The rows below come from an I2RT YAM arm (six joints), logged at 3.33 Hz.
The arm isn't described. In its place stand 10 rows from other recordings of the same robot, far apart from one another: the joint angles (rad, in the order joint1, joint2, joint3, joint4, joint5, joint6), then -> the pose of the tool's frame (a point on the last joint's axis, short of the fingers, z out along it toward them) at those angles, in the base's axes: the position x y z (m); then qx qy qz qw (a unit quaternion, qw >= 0).
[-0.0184 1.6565 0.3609 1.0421 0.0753 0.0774] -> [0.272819 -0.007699 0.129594 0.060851 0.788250 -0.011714 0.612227]
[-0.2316 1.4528 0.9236 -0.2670 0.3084 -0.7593] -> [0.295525 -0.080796 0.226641 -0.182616 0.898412 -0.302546 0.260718]
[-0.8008 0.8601 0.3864 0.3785 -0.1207 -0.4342] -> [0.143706 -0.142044 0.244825 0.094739 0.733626 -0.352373 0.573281]
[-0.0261 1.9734 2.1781 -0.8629 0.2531 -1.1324] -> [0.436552 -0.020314 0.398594 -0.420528 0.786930 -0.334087 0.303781]
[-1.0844 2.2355 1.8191 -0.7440 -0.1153 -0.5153] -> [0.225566 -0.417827 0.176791 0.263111 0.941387 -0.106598 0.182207]
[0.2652 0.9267 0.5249 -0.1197 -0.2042 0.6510] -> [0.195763 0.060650 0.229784 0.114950 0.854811 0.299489 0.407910]
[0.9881 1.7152 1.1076 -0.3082 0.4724 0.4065] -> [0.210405 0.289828 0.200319 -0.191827 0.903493 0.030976 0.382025]
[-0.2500 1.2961 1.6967 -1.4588 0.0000 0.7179] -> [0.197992 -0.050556 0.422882 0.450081 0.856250 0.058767 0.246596]
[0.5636 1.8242 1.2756 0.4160 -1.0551 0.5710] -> [0.336191 0.249102 0.280395 -0.329197 0.651329 0.625276 0.276460]
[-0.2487 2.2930 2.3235 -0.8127 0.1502 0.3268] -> [0.497875 -0.131935 0.302069 0.288919 0.874631 -0.054264 0.385490]
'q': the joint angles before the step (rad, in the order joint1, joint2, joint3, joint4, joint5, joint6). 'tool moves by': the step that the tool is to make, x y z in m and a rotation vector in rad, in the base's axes. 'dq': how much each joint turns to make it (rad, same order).
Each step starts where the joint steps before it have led.
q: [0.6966, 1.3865, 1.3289, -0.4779, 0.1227, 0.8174]
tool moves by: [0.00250, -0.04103, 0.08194, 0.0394, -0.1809, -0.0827]
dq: [-0.1130, -0.0328, 0.2439, -0.0977, 0.0059, -0.0824]
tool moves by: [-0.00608, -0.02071, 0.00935, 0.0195, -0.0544, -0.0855]
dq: [-0.0452, -0.0551, -0.0239, 0.0251, 0.0422, 0.0013]
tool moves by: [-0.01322, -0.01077, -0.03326, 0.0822, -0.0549, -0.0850]
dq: [0.0000, -0.1291, -0.2604, 0.2074, 0.0711, 0.0643]
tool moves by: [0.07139, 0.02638, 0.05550, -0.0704, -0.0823, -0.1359]
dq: [-0.0291, 0.3439, 0.4666, -0.0615, 0.1245, -0.0834]
